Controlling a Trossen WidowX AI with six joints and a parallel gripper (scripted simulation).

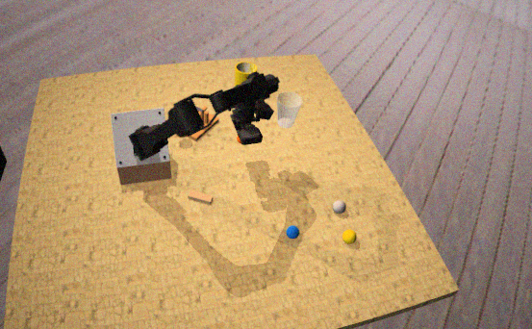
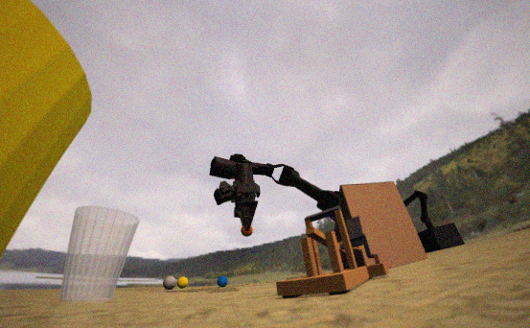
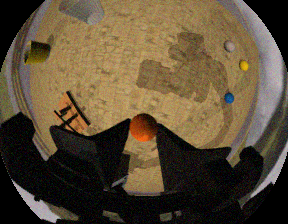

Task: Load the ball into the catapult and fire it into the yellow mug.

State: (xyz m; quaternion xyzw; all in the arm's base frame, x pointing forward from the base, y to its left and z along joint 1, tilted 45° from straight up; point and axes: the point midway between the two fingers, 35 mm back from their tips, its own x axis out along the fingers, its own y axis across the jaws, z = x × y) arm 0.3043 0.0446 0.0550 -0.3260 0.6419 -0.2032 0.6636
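My gripper tip is 200 mm to the right of the wooden catapult, 160 mm past it and 80 mm above it. The rest, counted from my gripper tip: small wooden block (140 mm behind, 130 mm below, 120 mm to the right); then clear cup (230 mm to the left, 210 mm ahead, 100 mm below); then orange ball (10 mm above).
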